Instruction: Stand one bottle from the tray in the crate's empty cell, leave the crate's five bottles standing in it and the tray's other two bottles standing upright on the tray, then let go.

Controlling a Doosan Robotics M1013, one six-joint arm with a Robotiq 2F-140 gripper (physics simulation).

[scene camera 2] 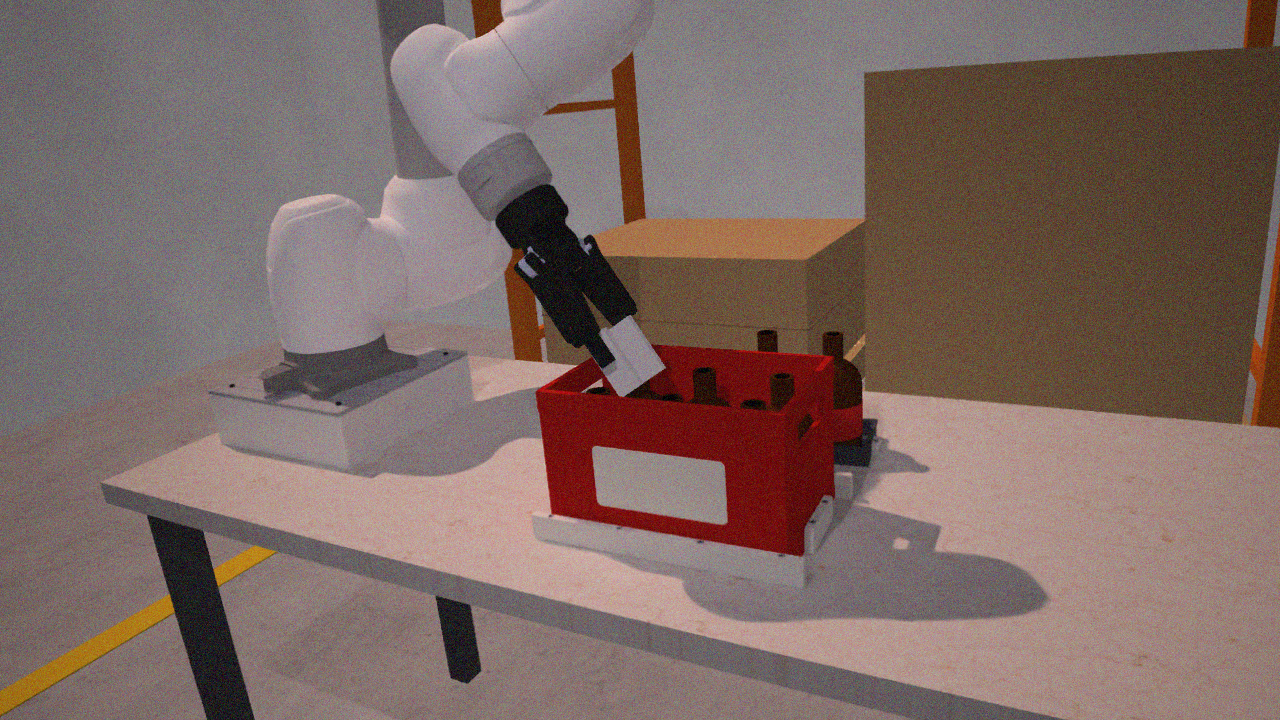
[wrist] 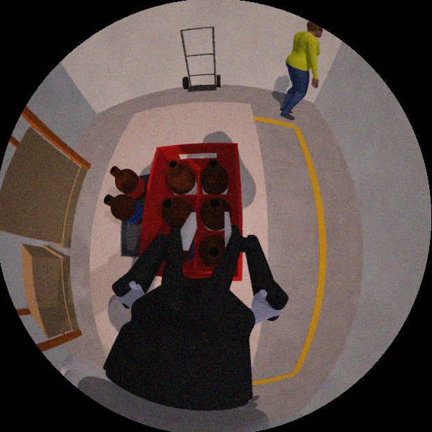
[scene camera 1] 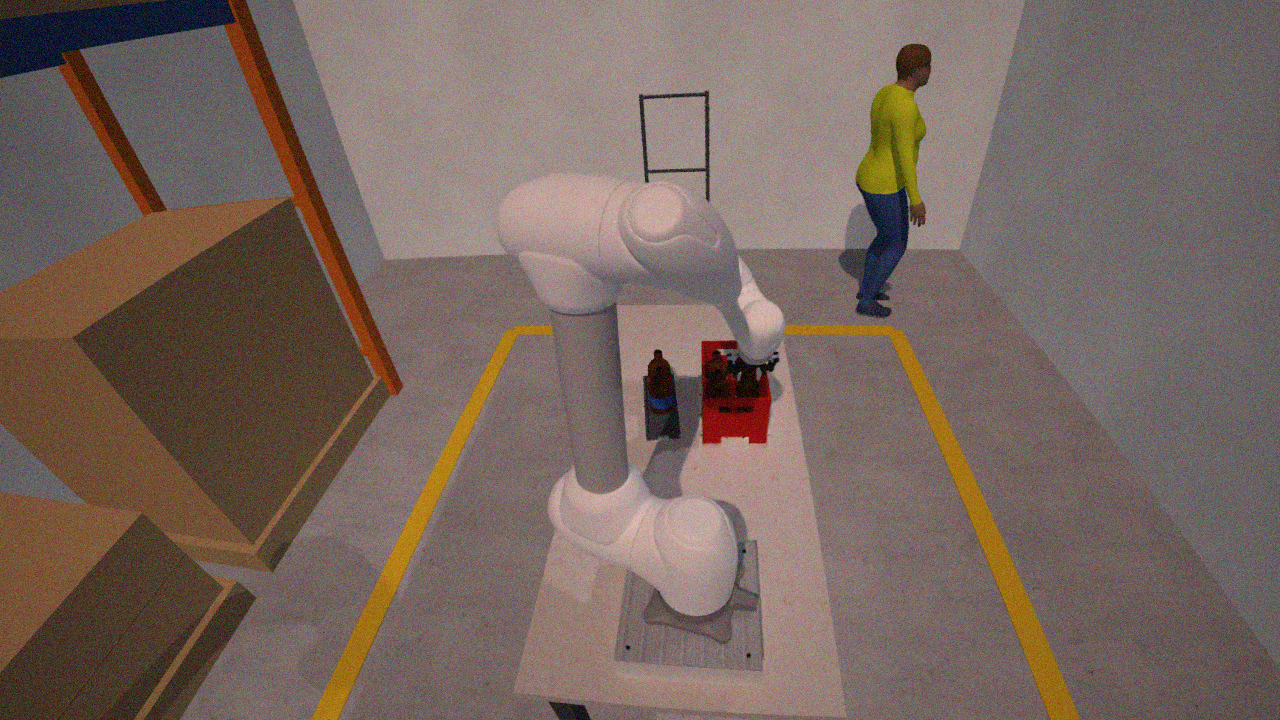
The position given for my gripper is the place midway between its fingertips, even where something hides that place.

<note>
In view: my gripper point(scene camera 2: 643, 382), a red-labelled bottle point(scene camera 2: 847, 383) and a blue-labelled bottle point(scene camera 1: 660, 386).
The red-labelled bottle also shows in the wrist view point(wrist: 127, 181). The blue-labelled bottle shows as well in the wrist view point(wrist: 123, 207). My gripper shows as well in the wrist view point(wrist: 209, 219).
</note>
